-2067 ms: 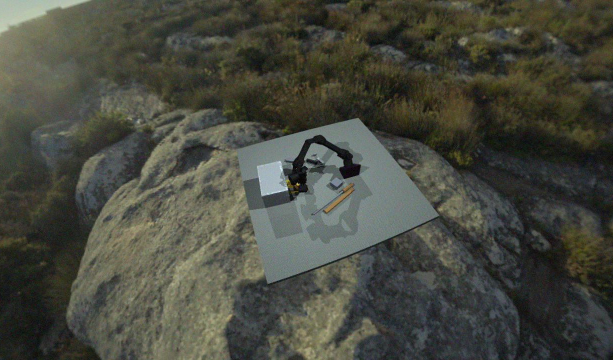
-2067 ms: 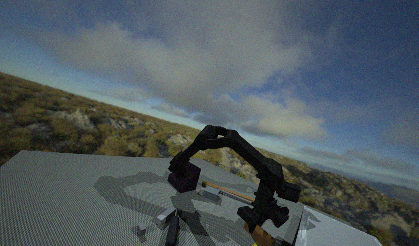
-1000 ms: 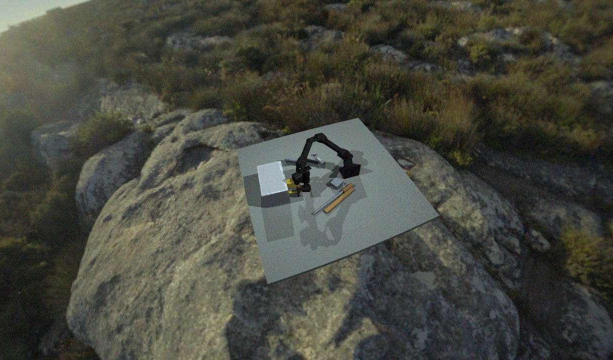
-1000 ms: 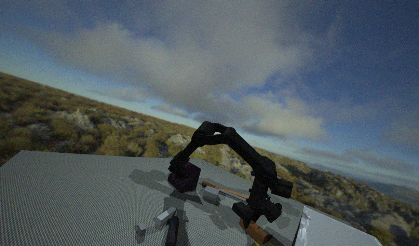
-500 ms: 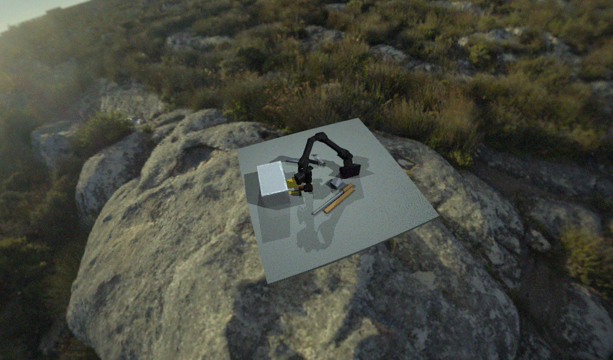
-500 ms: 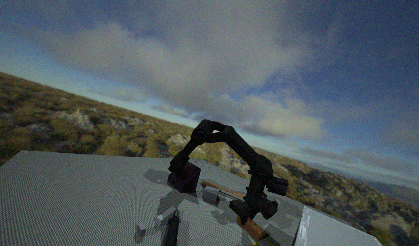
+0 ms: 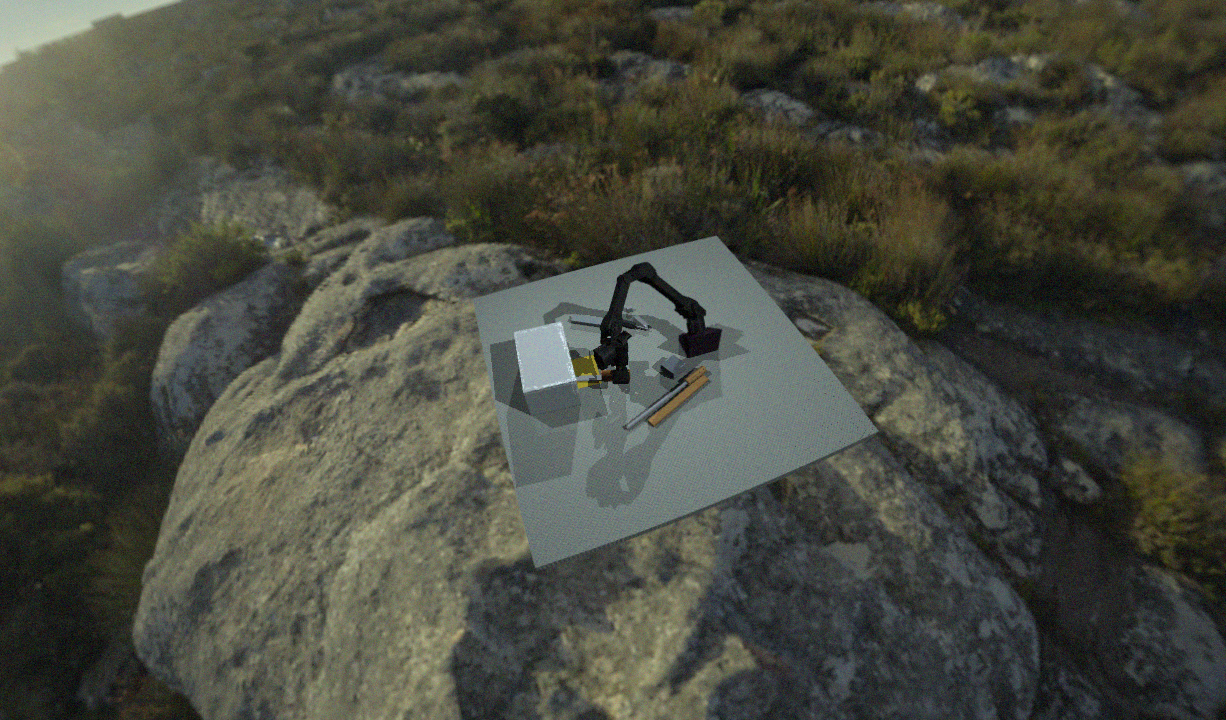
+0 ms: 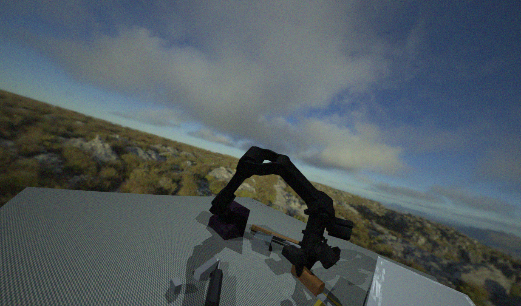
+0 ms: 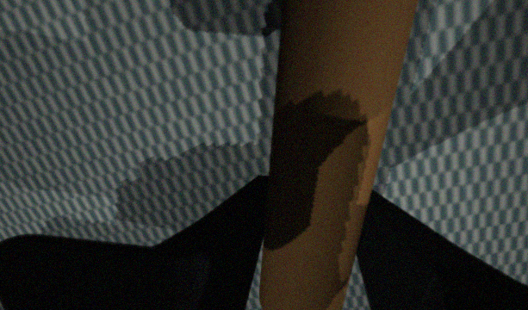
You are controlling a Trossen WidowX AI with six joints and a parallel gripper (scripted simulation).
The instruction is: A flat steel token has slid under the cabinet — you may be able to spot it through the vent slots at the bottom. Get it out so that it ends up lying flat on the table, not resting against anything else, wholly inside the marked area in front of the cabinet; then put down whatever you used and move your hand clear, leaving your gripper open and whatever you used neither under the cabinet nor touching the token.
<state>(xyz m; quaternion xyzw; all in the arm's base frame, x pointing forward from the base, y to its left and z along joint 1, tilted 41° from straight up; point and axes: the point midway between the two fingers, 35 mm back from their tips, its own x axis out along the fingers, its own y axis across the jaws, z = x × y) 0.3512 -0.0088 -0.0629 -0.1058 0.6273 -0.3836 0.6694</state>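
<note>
Right now the grey block is 200 mm behind my gripper tip, 50 mm to the left of it and 10 mm above it. Also, from my gripper tip: grey bar 230 mm to the right, 190 mm behind; then small grey cube 320 mm to the right, 180 mm behind; then wooden stick 190 mm to the left, 150 mm behind.
</note>
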